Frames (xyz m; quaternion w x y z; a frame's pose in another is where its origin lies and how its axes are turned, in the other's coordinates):
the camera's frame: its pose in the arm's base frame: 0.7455 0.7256 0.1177 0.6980 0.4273 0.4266 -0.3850
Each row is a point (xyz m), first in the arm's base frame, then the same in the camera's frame.
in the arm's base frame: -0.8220 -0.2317 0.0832
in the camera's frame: -0.3349 -1.7471 0.4584
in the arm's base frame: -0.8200 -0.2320 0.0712
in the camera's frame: -0.3231 -1.7486 0.4560
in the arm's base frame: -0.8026 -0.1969 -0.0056
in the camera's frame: -0.2522 -1.7416 0.4073
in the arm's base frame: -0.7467 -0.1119 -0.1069
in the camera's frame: -0.1543 -1.6896 0.3162
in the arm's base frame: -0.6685 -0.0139 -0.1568
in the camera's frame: -0.0985 -1.5993 0.2328
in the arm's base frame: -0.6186 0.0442 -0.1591
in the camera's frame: -0.0895 -1.5352 0.1918
